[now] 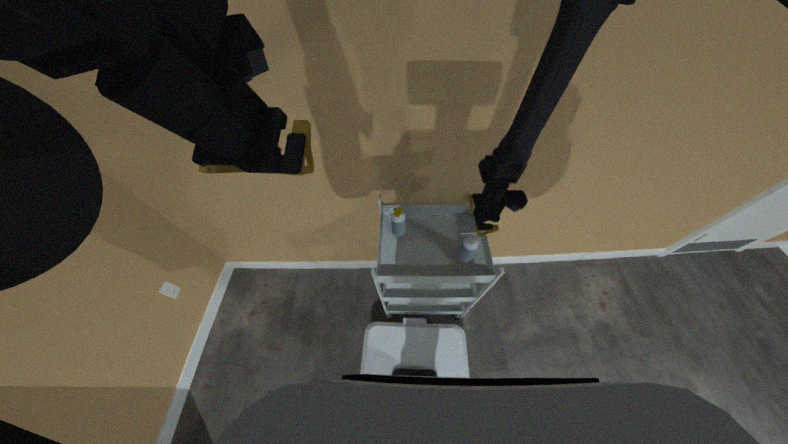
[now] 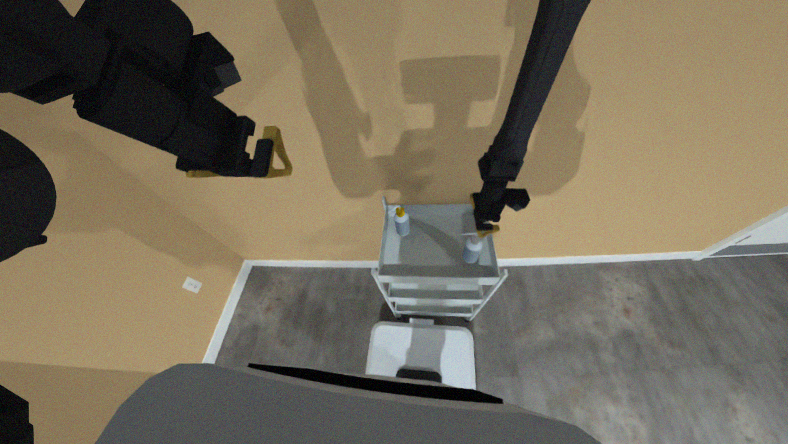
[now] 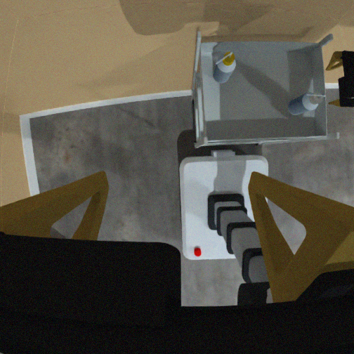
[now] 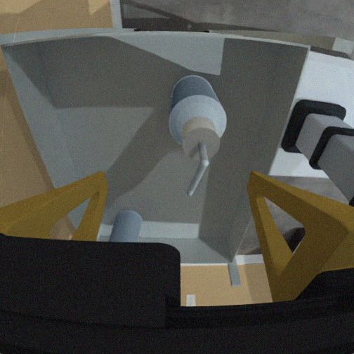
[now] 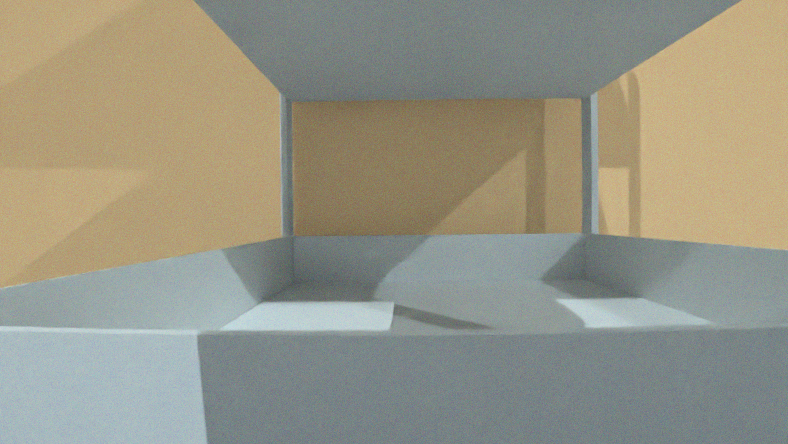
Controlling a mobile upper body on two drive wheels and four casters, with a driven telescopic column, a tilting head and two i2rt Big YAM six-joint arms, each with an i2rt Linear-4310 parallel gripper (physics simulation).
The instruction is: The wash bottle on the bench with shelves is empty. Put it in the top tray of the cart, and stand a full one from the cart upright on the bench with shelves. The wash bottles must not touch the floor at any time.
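Places are measured from the left arm's base along level axes (x right, y ahead, z up), in centimetres.
Pixels of known places: left gripper, fingertip midpoint: (image 1: pixel 282 167) (image 2: pixel 265 171); right gripper, fingertip midpoint: (image 1: pixel 476 224) (image 2: pixel 478 224).
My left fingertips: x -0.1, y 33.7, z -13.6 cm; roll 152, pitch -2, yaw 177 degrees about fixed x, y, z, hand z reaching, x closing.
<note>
Behind a point stands the place of what it marks.
A grey cart (image 1: pixel 435 270) {y 44.4, x 29.4, z -74.7 cm} (image 2: pixel 438 272) {y 43.9, x 29.4, z -74.7 cm} (image 3: pixel 265 141) (image 5: pixel 441 386) {y 39.2, x 23.7, z -122.1 cm} stands against the wall. In its top tray, a wash bottle with a yellow cap (image 1: pixel 398 225) {y 60.0, x 14.5, z -66.6 cm} (image 2: pixel 401 225) {y 60.1, x 14.5, z -66.6 cm} (image 3: pixel 224 71) (image 4: pixel 126 227) stands upright at the far left. A wash bottle with a pale beige cap (image 1: pixel 468 252) {y 48.2, x 40.9, z -66.5 cm} (image 2: pixel 472 252) {y 48.2, x 41.1, z -65.7 cm} (image 3: pixel 301 104) (image 4: pixel 194 111) stands upright near the right side. My right gripper (image 1: pixel 485 216) {y 53.1, x 41.8, z -55.4 cm} (image 2: pixel 485 215) {y 53.1, x 41.8, z -55.4 cm} (image 3: pixel 328 86) (image 4: pixel 177 179) is open and empty, above the tray's right side close to the beige-capped bottle. My left gripper (image 3: pixel 178 179) is open and empty, high to the left. The bench with shelves does not show.
My white wheeled base (image 1: pixel 379 350) {y 18.0, x 5.1, z -115.0 cm} (image 2: pixel 386 350) {y 17.8, x 5.9, z -115.0 cm} (image 3: pixel 196 210) is in front of the cart, close to it. The tan wall (image 1: pixel 341 231) {y 74.4, x -18.8, z -94.1 cm} stands behind the cart and turns a corner at the left. A pale door (image 1: pixel 744 223) {y 86.0, x 246.6, z -97.7 cm} is at the far right.
</note>
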